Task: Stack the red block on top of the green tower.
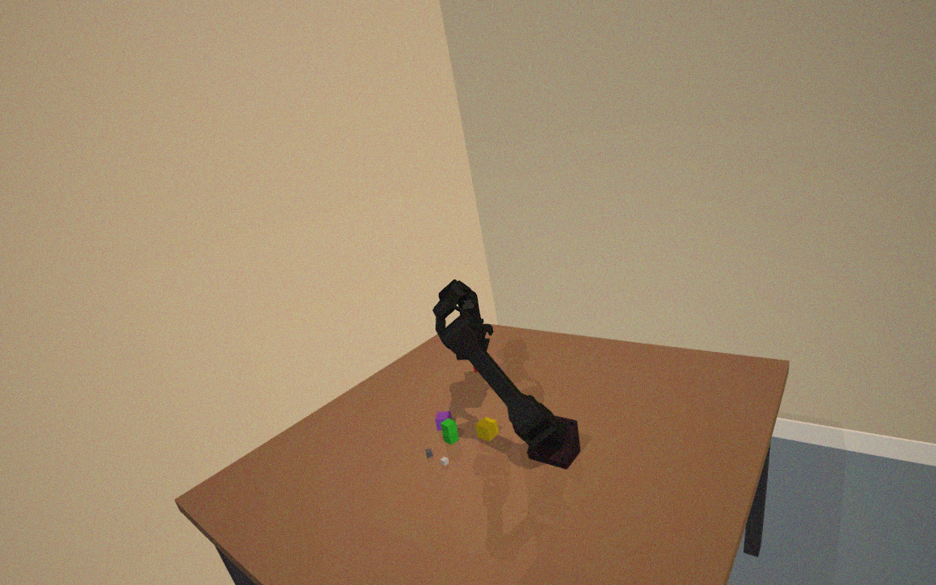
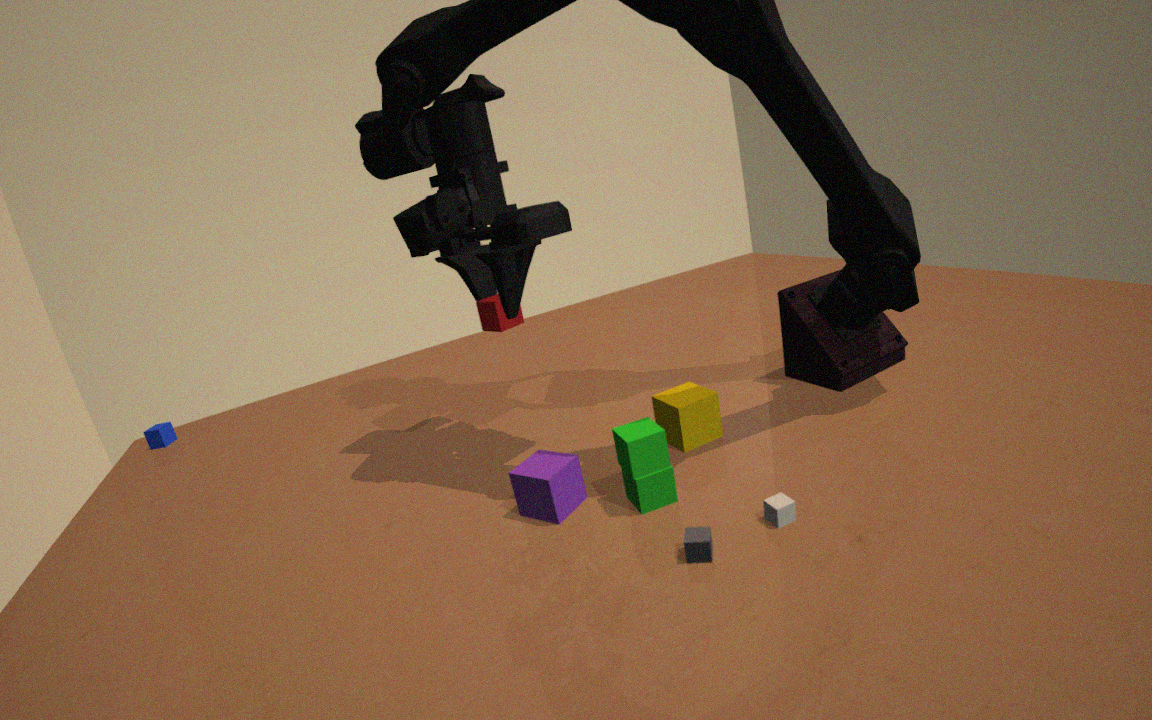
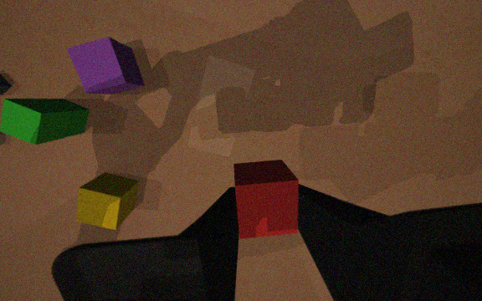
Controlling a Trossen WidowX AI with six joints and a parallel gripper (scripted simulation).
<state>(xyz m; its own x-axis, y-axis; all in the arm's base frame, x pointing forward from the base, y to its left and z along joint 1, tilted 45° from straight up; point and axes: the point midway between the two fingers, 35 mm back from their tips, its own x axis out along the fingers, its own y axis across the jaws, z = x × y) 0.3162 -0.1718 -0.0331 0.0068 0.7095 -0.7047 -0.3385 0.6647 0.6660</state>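
My gripper tip is 150 mm to the right of the purple cube, 100 mm above it and 40 mm short of it. Also, from my gripper tip: red block 10 mm above; yellow block 140 mm to the left, 100 mm below, 100 mm behind; small grey cube 280 mm to the left, 120 mm below.
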